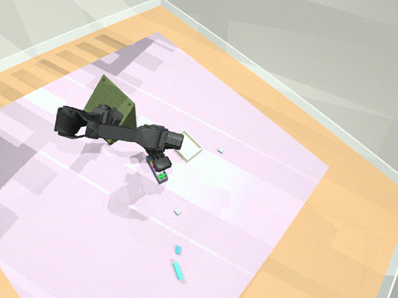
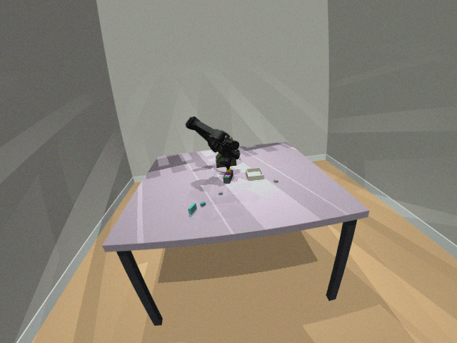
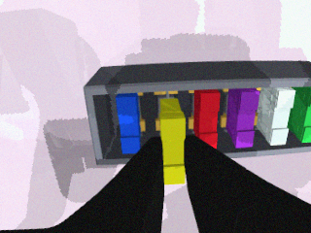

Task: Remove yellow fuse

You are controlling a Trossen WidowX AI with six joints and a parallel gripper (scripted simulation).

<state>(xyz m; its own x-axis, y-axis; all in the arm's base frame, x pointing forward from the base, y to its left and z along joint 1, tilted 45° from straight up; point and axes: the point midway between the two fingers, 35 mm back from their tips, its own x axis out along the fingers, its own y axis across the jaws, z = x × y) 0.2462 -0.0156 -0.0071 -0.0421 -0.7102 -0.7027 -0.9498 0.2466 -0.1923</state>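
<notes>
My gripper tip is 30 mm above the red fuse, 20 mm short of it and 10 mm to the left of it. Also, from my gripper tip: blue fuse: 30 mm below, 20 mm behind, 10 mm to the left; then yellow fuse: 10 mm below; then purple fuse: 40 mm ahead, 30 mm below, 10 mm to the right.
</notes>
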